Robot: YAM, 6 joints.
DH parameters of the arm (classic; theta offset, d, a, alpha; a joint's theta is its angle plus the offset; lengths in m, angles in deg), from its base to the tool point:
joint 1: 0 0.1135 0.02 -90
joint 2: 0 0 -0.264 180
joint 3: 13.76 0 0.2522 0
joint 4: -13.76 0 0.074 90
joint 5: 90 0 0 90
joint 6: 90 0.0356 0 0
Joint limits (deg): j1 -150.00..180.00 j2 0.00..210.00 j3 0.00..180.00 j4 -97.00..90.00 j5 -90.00..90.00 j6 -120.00..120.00
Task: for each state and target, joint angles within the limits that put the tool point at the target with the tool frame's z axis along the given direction. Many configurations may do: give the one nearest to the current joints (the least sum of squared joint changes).
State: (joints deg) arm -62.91 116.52 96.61 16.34 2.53 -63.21
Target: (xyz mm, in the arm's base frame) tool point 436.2 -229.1 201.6 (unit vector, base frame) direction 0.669 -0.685 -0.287
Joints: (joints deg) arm -26.40 121.96 84.04 20.31 18.44 -63.21
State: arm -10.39 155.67 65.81 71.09 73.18 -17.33
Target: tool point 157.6 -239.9 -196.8 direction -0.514 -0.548 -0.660
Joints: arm -51.41 171.68 65.39 25.56 48.03 -17.33
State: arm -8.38 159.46 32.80 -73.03 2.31 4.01
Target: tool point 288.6 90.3 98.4 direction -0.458 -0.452 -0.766
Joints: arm 19.23 123.24 73.06 -77.02 16.01 4.01
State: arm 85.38 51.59 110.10 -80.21 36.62 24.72
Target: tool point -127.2 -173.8 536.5 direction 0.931 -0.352 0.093
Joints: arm 45.16 47.02 156.87 -96.97 65.32 24.72
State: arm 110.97 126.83 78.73 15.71 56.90 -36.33
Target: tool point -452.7 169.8 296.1 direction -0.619 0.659 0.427
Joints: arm 161.23 120.90 85.25 63.80 25.14 -36.33
